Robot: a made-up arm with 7 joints. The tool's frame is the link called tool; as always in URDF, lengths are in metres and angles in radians. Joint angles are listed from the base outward.
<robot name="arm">
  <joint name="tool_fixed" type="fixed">
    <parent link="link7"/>
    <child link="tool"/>
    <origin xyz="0 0 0" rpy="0 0.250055 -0.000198"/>
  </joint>
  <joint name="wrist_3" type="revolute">
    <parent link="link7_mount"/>
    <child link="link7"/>
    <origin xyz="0.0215 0 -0.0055" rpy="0 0 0"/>
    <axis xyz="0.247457 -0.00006 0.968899"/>
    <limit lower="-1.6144" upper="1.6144"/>
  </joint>
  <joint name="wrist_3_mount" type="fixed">
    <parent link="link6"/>
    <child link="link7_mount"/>
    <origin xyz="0.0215 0 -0.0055" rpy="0 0 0"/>
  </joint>
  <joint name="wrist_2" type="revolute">
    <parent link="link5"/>
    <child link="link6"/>
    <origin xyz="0.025 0 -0.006" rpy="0 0 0"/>
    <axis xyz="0.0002 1 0.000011"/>
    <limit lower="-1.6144" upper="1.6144"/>
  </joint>
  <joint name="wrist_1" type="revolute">
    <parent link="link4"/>
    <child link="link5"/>
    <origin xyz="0.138 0.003 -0.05" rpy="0 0 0"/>
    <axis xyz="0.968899 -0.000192 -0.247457"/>
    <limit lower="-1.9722" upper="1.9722"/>
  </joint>
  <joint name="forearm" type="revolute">
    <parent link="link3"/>
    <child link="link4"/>
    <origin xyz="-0.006 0 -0.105" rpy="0 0 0"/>
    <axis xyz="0.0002 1 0.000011"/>
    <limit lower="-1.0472" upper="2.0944"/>
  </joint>
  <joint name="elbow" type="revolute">
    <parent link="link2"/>
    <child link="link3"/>
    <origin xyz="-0.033 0.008 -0.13" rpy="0 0 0"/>
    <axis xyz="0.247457 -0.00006 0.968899"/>
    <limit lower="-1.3" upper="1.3"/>
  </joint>
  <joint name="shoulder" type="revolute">
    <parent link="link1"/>
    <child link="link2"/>
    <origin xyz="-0.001 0.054 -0.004" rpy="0 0 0"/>
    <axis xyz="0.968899 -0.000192 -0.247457"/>
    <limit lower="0" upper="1.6"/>
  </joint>
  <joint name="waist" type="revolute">
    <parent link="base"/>
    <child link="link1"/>
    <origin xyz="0 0 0" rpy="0 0 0"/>
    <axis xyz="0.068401 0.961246 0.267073"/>
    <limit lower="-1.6" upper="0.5"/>
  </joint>
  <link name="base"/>
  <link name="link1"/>
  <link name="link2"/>
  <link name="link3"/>
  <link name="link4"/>
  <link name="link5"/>
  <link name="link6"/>
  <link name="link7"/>
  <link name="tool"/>
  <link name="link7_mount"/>
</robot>
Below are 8 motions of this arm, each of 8 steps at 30 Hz.
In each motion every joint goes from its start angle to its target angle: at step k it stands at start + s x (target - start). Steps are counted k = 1, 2, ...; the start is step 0. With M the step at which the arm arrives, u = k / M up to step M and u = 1 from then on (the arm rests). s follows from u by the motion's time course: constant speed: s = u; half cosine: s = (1 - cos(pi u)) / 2; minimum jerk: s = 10 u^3 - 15 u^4 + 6 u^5.
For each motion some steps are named. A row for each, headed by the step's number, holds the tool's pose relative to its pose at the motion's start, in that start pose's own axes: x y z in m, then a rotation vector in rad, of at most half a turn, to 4 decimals.
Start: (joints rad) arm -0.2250 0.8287 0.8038 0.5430 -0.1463 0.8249 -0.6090
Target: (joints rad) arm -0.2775 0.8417 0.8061 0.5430 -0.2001 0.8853 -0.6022
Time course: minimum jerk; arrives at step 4
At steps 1, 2, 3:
1: 0.0002 -0.0009 0.0014 -0.0067 -0.0023 -0.0056
2: 0.0010 -0.0042 0.0069 -0.0318 -0.0109 -0.0274
3: 0.0015 -0.0076 0.0125 -0.0563 -0.0190 -0.0501

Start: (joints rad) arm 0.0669 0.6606 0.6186 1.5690 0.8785 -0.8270 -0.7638
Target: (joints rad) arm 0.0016 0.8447 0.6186 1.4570 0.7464 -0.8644 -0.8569
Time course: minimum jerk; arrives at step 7
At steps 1, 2, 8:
1: -0.0015 0.0020 0.0004 0.0036 -0.0004 0.0049
2: -0.0097 0.0123 0.0028 0.0228 -0.0026 0.0304
8: -0.0734 0.0768 0.0262 0.1682 -0.0179 0.2047

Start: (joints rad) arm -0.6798 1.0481 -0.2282 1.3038 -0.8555 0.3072 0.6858
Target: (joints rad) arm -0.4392 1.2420 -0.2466 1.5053 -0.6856 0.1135 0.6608
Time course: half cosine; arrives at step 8
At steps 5, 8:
5: 0.0493 0.0875 -0.0233 0.1635 -0.1204 0.2924
8: 0.0627 0.1295 -0.0276 0.2506 -0.1790 0.4102

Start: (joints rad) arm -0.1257 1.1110 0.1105 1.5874 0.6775 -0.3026 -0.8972
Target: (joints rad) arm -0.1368 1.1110 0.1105 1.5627 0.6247 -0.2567 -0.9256
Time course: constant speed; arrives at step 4
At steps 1, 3, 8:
1: -0.0009 0.0013 0.0012 -0.0121 -0.0072 0.0020
3: -0.0026 0.0039 0.0035 -0.0363 -0.0223 0.0052
8: -0.0035 0.0052 0.0047 -0.0484 -0.0301 0.0065

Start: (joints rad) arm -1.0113 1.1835 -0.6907 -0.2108 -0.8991 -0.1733 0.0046
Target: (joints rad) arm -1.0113 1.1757 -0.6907 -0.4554 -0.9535 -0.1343 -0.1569
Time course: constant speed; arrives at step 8
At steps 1, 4, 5, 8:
1: 0.0010 -0.0053 0.0037 -0.0115 -0.0147 -0.0429
4: 0.0028 -0.0211 0.0151 -0.0436 -0.0591 -0.1727
5: 0.0031 -0.0264 0.0190 -0.0535 -0.0741 -0.2163
8: 0.0025 -0.0420 0.0308 -0.0809 -0.1196 -0.3480

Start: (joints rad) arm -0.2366 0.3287 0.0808 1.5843 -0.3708 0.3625 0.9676
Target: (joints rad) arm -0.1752 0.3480 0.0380 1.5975 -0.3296 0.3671 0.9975
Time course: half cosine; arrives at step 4
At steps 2, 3, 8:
2: 0.0114 0.0034 -0.0118 0.0446 -0.0084 0.0531
3: 0.0193 0.0060 -0.0202 0.0766 -0.0147 0.0901
8: 0.0225 0.0072 -0.0237 0.0900 -0.0174 0.1054

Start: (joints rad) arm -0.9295 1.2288 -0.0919 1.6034 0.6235 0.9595 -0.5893
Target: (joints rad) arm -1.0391 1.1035 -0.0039 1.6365 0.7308 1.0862 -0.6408
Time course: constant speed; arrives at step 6
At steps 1, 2, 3, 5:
1: -0.0031 -0.0077 0.0045 0.0019 0.0050 -0.0247
2: -0.0066 -0.0154 0.0089 0.0044 0.0100 -0.0490
3: -0.0104 -0.0231 0.0133 0.0075 0.0149 -0.0728
5: -0.0189 -0.0383 0.0217 0.0152 0.0244 -0.1189

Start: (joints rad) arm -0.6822 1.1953 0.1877 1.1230 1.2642 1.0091 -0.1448
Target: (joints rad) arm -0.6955 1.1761 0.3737 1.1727 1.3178 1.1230 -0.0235
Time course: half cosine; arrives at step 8
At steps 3, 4, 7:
3: 0.0027 -0.0030 -0.0042 -0.0220 0.0562 -0.0016
4: 0.0042 -0.0050 -0.0068 -0.0335 0.0911 -0.0033
7: 0.0070 -0.0108 -0.0128 -0.0545 0.1749 -0.0095

